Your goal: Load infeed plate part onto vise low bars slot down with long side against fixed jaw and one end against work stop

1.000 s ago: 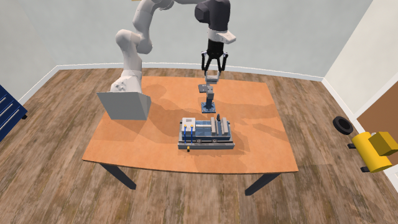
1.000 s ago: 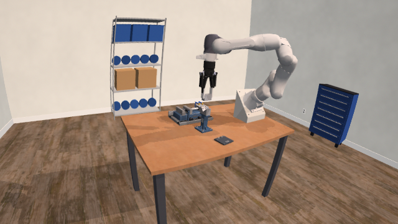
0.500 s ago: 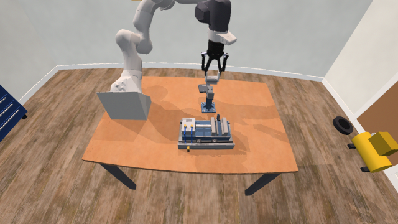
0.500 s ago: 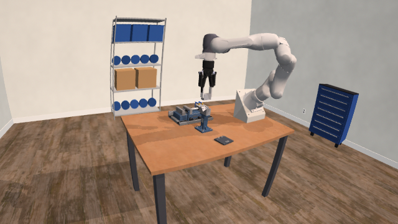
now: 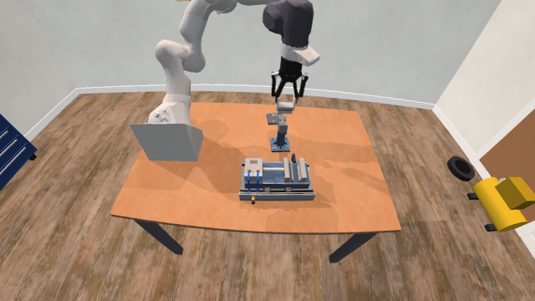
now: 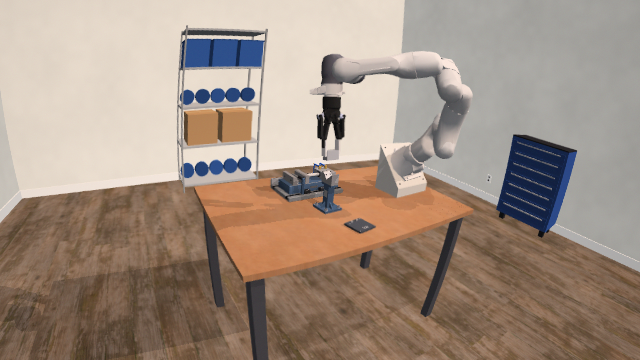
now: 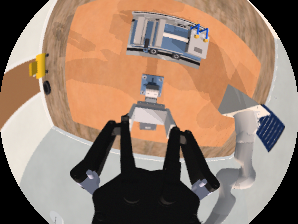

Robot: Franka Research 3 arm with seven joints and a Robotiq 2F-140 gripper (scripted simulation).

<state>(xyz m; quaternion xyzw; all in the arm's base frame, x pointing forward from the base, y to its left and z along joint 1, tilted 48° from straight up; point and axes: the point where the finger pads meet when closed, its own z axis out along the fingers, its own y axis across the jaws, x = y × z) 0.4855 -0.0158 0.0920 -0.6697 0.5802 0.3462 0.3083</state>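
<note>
The part is 30 mm below my hand. Also, from my hand: fixed jaw 190 mm to the right, 180 mm below, 90 mm ahead; then air cylinder 210 mm to the right, 180 mm below, 110 mm behind; then vise 220 mm below, 200 mm to the right, 10 mm behind.
</note>
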